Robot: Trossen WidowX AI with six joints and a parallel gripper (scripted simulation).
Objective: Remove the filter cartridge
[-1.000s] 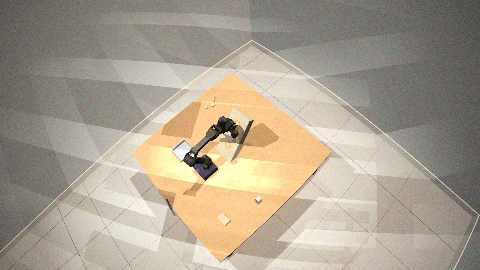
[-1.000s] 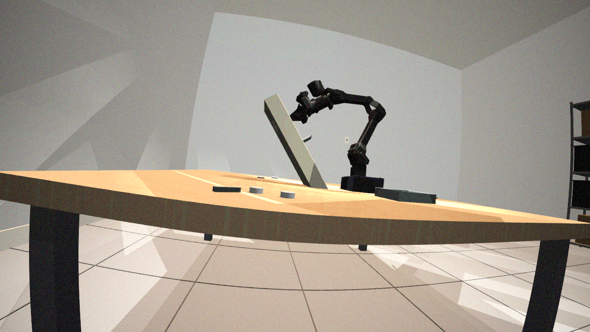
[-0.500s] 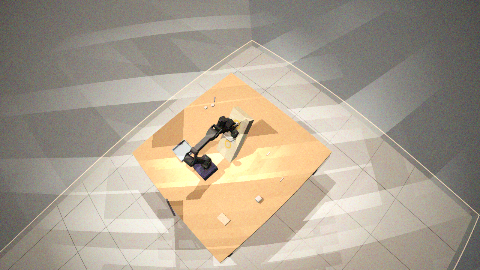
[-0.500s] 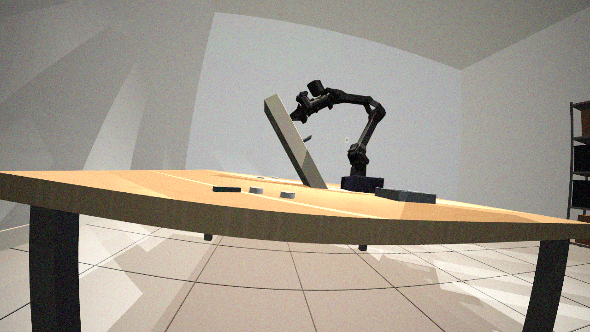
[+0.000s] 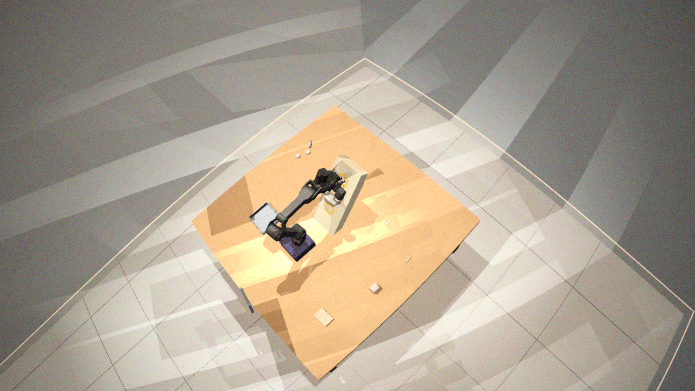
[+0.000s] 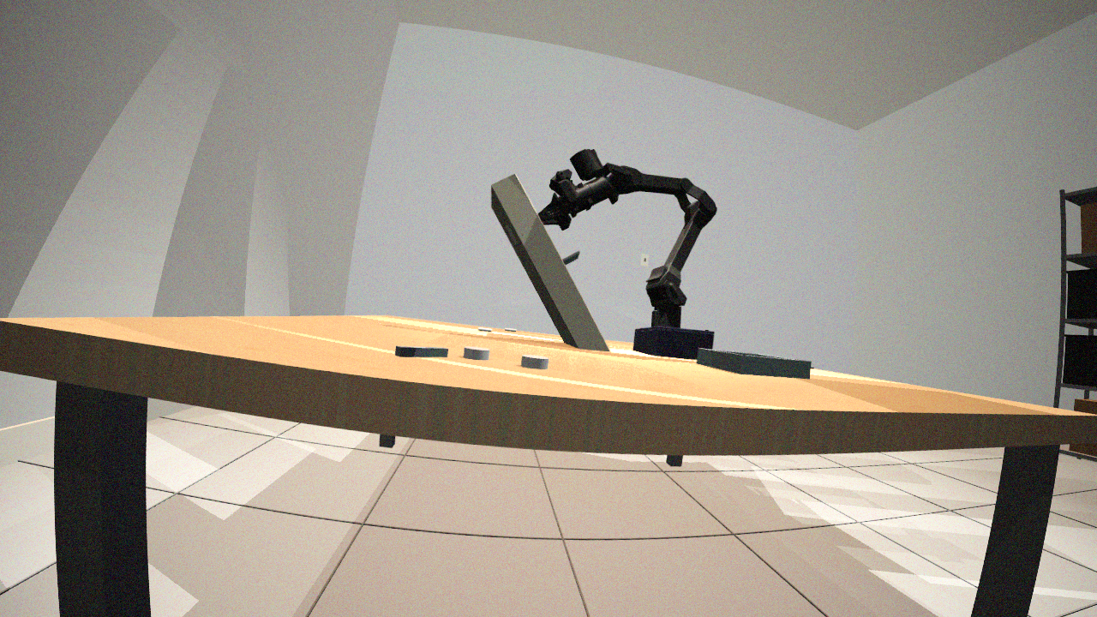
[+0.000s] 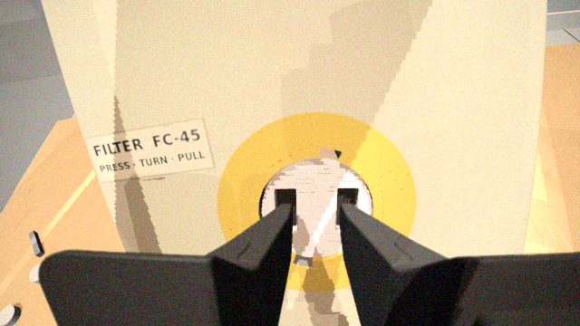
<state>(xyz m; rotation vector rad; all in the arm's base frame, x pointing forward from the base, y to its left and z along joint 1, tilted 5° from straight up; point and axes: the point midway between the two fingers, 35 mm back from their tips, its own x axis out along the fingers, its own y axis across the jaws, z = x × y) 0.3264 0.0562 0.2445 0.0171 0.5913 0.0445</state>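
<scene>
My gripper tip is now 20 mm short of the white round cartridge and 10 mm above it. Round my gripper tip: grey tray (440 mm behind, 270 mm below, 240 mm to the left); white card (500 mm behind, 470 mm to the right, 280 mm below); short bar (520 mm to the left, 280 mm below, 80 mm ahead).
</scene>
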